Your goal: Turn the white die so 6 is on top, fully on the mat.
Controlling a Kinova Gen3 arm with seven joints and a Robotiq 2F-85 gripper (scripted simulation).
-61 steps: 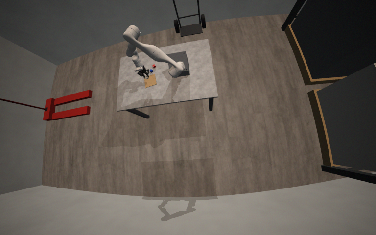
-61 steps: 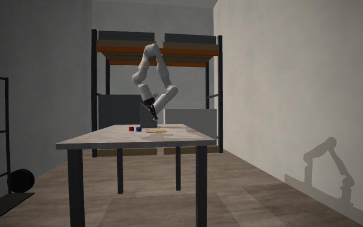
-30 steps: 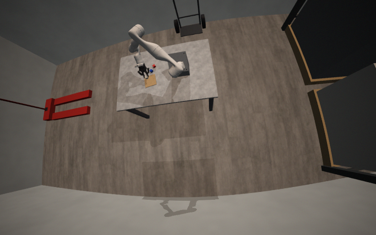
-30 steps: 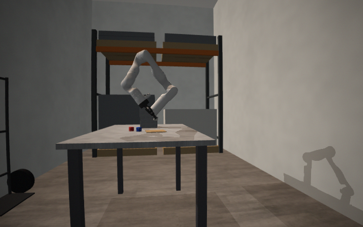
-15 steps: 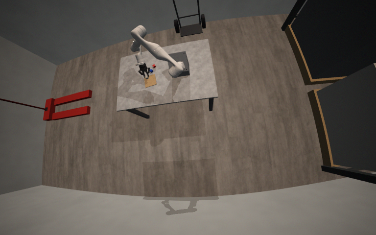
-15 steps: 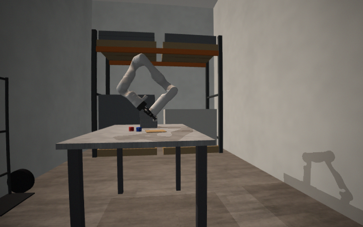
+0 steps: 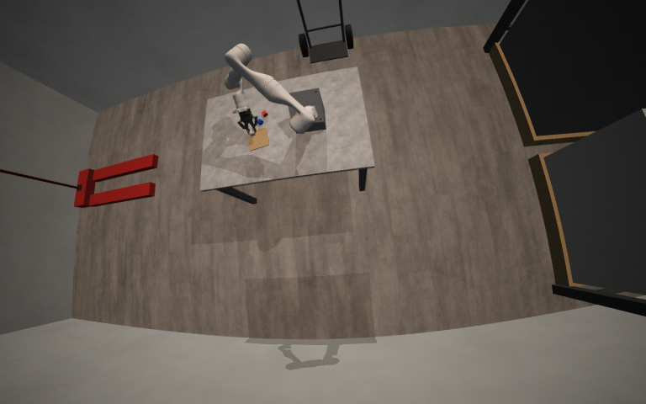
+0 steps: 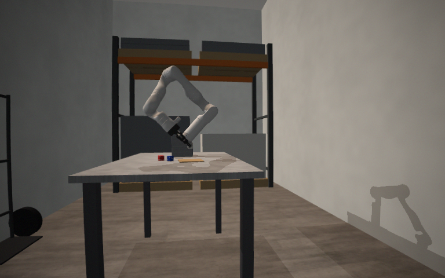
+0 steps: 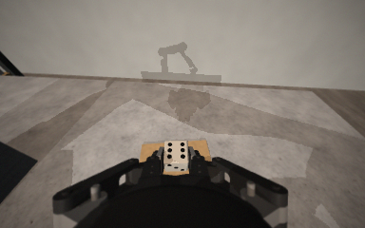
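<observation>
My gripper is now 90 mm above the tan mat and 10 mm to the right of it. Also, from my hand: red die (160 mm to the right, 80 mm below, 80 mm behind); blue die (110 mm to the right, 80 mm below, 40 mm behind); white die (10 mm to the left, 10 mm below).
</observation>
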